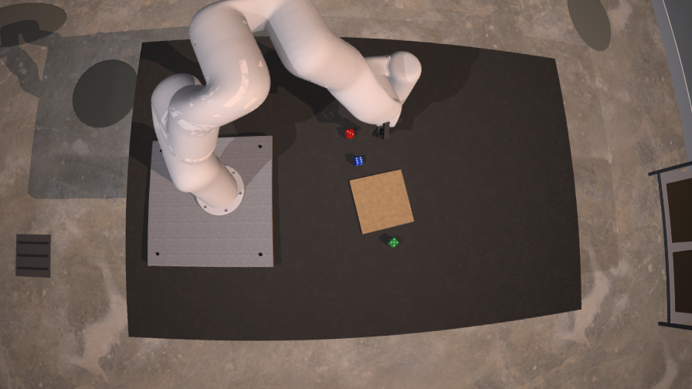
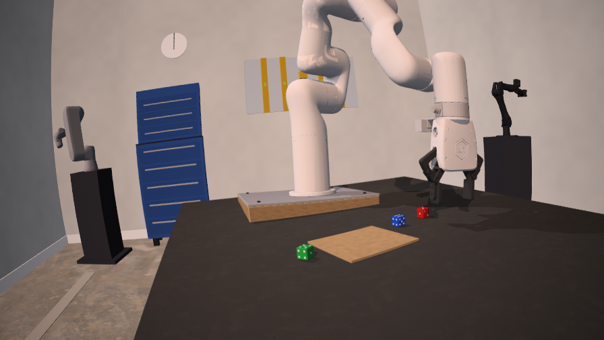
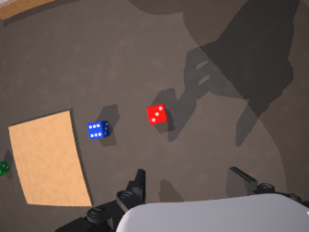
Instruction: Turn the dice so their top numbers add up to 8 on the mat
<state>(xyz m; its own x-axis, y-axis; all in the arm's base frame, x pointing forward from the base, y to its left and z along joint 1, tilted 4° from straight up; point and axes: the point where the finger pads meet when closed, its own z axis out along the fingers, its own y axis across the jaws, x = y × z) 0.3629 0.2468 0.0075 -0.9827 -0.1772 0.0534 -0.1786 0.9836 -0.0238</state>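
My gripper is now 6 cm past the red die, 4 cm to the left of it and 4 cm above it. The rest, counted from my hand: tan mat 20 cm to the right, 5 cm below, 5 cm ahead; green die 31 cm to the right, 9 cm ahead, 4 cm below; blue die 11 cm to the right, 4 cm below, 3 cm behind.
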